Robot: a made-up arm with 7 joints. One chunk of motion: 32 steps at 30 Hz.
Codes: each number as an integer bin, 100 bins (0 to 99) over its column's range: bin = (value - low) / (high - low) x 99, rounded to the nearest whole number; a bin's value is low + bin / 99 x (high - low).
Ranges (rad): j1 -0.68..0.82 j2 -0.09..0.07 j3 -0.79..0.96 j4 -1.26..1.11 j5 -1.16..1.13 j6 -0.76..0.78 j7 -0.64..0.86
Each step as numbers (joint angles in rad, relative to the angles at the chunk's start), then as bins.
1 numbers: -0.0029 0.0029 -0.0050 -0.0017 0.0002 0.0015 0.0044
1 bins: 45 57 44 53 50 49 43
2 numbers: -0.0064 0.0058 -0.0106 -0.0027 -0.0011 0.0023 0.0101
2 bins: 44 59 44 53 50 49 43
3 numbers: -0.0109 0.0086 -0.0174 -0.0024 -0.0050 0.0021 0.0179
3 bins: 44 61 44 53 50 49 43
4 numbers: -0.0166 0.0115 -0.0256 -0.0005 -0.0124 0.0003 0.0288
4 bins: 44 63 43 53 50 49 44
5 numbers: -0.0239 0.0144 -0.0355 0.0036 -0.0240 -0.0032 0.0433
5 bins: 43 65 43 53 49 49 45
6 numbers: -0.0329 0.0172 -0.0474 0.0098 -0.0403 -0.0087 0.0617
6 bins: 43 66 42 53 48 48 46
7 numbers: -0.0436 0.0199 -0.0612 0.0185 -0.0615 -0.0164 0.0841
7 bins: 42 68 41 53 47 48 48
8 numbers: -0.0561 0.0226 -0.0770 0.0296 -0.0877 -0.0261 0.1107
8 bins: 41 70 40 54 46 47 50
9 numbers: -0.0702 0.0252 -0.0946 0.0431 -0.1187 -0.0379 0.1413
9 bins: 40 71 39 54 45 46 52
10 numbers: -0.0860 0.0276 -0.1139 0.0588 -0.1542 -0.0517 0.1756
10 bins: 39 73 38 55 43 46 54
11 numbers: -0.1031 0.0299 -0.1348 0.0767 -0.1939 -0.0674 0.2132
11 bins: 38 74 37 56 42 45 56
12 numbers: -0.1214 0.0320 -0.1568 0.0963 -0.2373 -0.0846 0.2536
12 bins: 37 75 36 57 40 43 59
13 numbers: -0.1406 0.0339 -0.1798 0.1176 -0.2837 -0.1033 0.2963
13 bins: 36 77 35 58 38 42 62
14 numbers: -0.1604 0.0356 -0.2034 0.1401 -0.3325 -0.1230 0.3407
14 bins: 34 78 33 58 36 41 65
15 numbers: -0.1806 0.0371 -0.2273 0.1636 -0.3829 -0.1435 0.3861
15 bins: 33 79 32 59 34 40 68
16 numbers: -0.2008 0.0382 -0.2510 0.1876 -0.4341 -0.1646 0.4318
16 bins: 32 79 30 60 31 38 71
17 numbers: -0.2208 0.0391 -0.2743 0.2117 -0.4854 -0.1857 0.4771
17 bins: 30 80 29 61 29 37 74
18 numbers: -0.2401 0.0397 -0.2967 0.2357 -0.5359 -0.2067 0.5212
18 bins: 29 80 28 62 27 36 77
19 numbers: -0.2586 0.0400 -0.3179 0.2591 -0.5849 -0.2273 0.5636
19 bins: 28 80 27 63 25 34 79
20 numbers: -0.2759 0.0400 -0.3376 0.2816 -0.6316 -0.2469 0.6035
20 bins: 27 80 26 64 23 33 82
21 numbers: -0.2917 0.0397 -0.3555 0.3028 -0.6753 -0.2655 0.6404
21 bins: 26 80 25 65 21 32 85
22 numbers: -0.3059 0.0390 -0.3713 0.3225 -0.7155 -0.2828 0.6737
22 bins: 25 80 24 66 19 31 87
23 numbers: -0.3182 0.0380 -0.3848 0.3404 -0.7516 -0.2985 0.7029
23 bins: 24 79 23 67 18 30 89
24 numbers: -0.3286 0.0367 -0.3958 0.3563 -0.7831 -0.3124 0.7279
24 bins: 23 78 22 68 16 29 90
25 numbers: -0.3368 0.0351 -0.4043 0.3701 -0.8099 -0.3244 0.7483
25 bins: 23 77 22 68 15 28 92
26 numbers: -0.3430 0.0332 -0.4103 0.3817 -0.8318 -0.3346 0.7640
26 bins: 22 76 21 69 14 27 93
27 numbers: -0.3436 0.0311 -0.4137 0.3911 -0.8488 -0.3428 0.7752
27 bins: 22 75 21 69 13 27 93
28 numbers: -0.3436 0.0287 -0.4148 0.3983 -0.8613 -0.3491 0.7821
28 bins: 22 73 21 69 13 26 94
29 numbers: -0.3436 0.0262 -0.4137 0.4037 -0.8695 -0.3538 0.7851
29 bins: 22 72 21 69 13 26 94
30 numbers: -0.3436 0.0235 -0.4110 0.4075 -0.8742 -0.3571 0.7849
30 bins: 22 70 21 70 12 26 94
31 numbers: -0.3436 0.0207 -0.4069 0.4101 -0.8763 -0.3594 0.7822
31 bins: 22 68 22 70 12 26 94
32 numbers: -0.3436 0.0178 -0.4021 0.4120 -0.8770 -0.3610 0.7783
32 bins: 22 67 22 70 12 26 94
